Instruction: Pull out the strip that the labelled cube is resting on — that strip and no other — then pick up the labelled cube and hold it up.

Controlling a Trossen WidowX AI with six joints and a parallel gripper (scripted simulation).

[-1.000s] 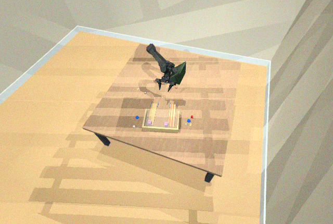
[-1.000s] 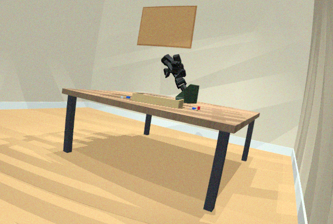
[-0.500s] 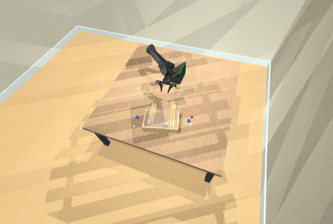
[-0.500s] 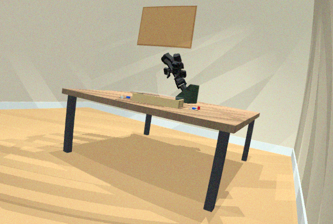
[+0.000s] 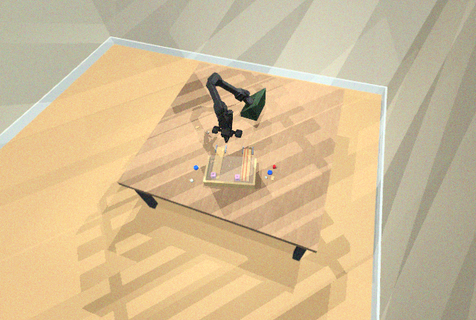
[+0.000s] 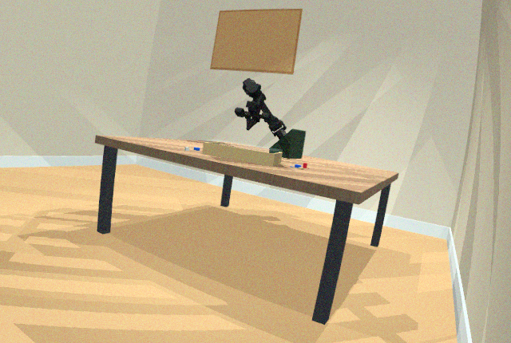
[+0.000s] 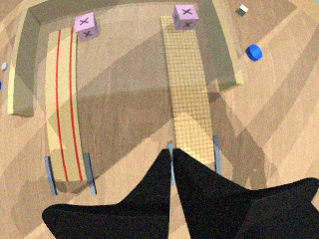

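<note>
The tan checked strip lies 13 cm below my gripper tip, 9 cm ahead of it and 5 cm to the right of it. Also, from my gripper tip: white bit (26 cm ahead, 17 cm to the right, 12 cm below); then red piece (33 cm to the left, 12 cm below, 4 cm ahead).
</note>
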